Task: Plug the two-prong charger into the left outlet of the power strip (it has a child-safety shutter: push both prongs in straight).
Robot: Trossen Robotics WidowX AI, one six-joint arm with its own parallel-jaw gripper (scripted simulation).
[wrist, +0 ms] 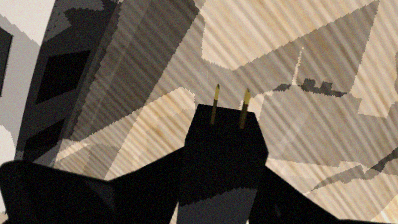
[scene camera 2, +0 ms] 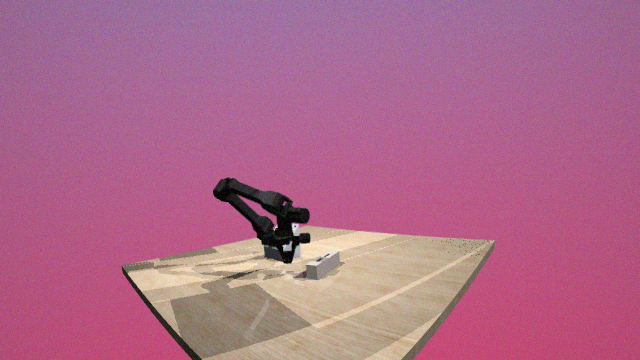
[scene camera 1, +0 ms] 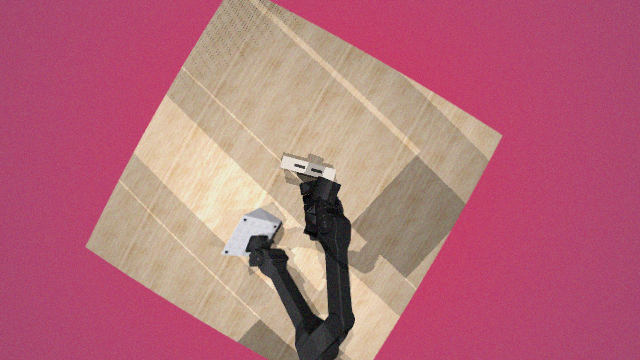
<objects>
my gripper: holds a black two-prong charger
</objects>
